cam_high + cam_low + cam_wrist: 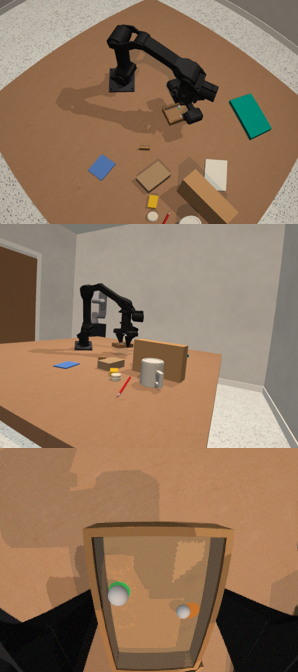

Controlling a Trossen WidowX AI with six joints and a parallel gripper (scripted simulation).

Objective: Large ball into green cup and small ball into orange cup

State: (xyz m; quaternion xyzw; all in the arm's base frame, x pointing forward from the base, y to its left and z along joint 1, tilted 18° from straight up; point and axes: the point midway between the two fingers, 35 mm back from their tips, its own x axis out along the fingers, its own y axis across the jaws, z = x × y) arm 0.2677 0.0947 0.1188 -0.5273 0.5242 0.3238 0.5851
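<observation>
Now: the wooden puzzle 1 cm to the right of my hand and 3 cm below it. Also, from my hand: green slab (19 cm ahead, 28 cm to the left, 8 cm below); white slab (28 cm ahead, 5 cm to the right, 9 cm below); tan box (13 cm ahead, 24 cm to the right, 7 cm below).
</observation>
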